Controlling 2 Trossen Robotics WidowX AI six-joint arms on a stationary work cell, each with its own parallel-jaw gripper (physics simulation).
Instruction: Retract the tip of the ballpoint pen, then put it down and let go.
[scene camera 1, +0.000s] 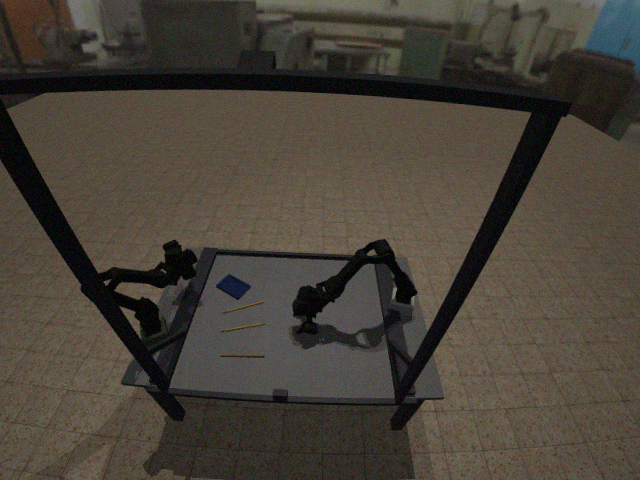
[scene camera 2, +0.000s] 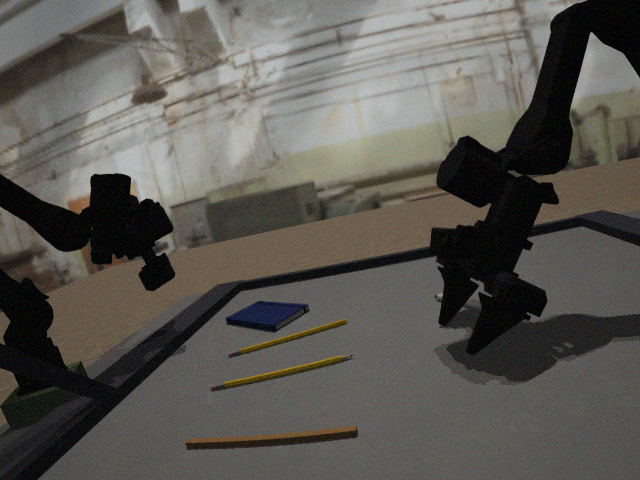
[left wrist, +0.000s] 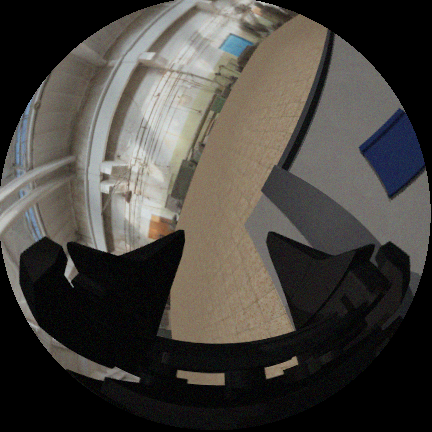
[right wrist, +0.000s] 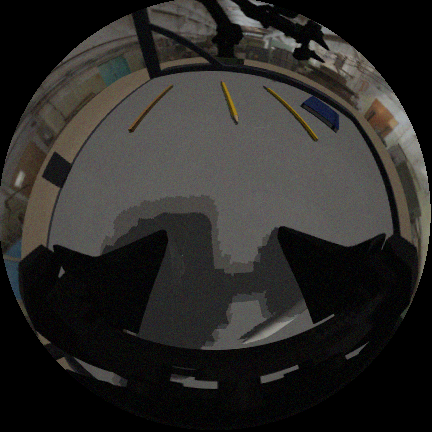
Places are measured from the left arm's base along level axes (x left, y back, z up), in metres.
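Where they show: left gripper, fingertip midpoint: (scene camera 2: 159, 245) (left wrist: 226, 236); right gripper, fingertip midpoint: (scene camera 1: 295, 324) (scene camera 2: 454, 338) (right wrist: 223, 234); left arm's base, link origin: (scene camera 1: 152, 328) (right wrist: 225, 56); right arm's base, link origin: (scene camera 1: 403, 297).
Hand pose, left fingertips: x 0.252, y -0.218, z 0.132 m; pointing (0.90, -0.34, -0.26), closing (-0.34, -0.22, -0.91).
Things, the pixels of their top centre, and the offset from my left fingertips.
- white ballpoint pen, top centre: (right wrist: 318, 297) (scene camera 2: 471, 298) dx -0.423, dy -0.414, dz -0.159 m
- blue notebook, top centre: (scene camera 2: 265, 311) (right wrist: 323, 108) (scene camera 1: 233, 285) dx -0.155, dy -0.163, dz -0.160 m
- orange-brown stick, top centre: (scene camera 2: 265, 437) (right wrist: 153, 100) (scene camera 1: 242, 355) dx -0.514, dy -0.078, dz -0.165 m
The white ballpoint pen (scene camera 2: 471, 303) (right wrist: 275, 323) lies on the table under the right arm. In scene camera 2 it is partly hidden behind a finger, with a small dark end showing at its left; whether that is the tip or the button I cannot tell. It does not show clearly in scene camera 1. My right gripper (scene camera 2: 456, 338) (right wrist: 223, 234) is open and empty, low over the table, pointing down; in the right wrist view the pen lies near the palm side, partly behind the right-hand finger. My left gripper (left wrist: 226, 236) is open and empty, raised beyond the table's left edge.
A blue notebook (scene camera 1: 233, 286) (scene camera 2: 266, 316) (left wrist: 397, 152) (right wrist: 321, 112) lies at the back left. Two yellow pencils (scene camera 1: 244, 307) (scene camera 1: 242, 328) and an orange-brown stick (scene camera 1: 241, 355) (scene camera 2: 271, 439) lie left of the right gripper. Dark frame posts (scene camera 1: 480, 248) rise around the table.
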